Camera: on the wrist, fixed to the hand. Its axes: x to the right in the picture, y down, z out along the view.
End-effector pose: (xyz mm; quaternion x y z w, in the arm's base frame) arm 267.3 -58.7 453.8 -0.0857 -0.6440 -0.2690 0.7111
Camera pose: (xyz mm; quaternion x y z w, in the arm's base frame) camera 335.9 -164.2 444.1 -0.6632 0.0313 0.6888 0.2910
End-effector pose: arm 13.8 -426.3 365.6 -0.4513 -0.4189 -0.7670 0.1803
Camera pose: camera -94.5 -479.9 329.3 -0.4677 0.4297 0.1429 0.7590
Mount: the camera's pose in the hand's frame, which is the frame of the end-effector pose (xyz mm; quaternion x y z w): 21.1 -57.0 -110.6 -0.0115 -0.0278 0.9978 0.0583
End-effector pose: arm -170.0 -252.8 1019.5 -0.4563 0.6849 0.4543 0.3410
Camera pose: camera -129.9 -372.4 1022.4 -0.6655 -0.4806 -0.3873 0.4197
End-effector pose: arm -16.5 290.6 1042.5 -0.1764 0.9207 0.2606 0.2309
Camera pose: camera -45.5 178.5 1092.7 -0.9130 -0.2203 -0.2611 0.2230
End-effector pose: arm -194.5 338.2 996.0 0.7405 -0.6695 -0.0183 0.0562
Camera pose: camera -124.6 329.3 1100.7 -0.6260 -0.7793 0.0267 0.0114
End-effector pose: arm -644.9 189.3 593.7 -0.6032 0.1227 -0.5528 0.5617
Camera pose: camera -753.3 132.4 624.4 0.0654 0.5998 0.5464 0.5808
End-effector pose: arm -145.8 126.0 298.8 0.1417 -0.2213 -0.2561 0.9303
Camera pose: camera -99.6 84.0 189.1 -0.2304 -0.1772 0.9068 0.3052
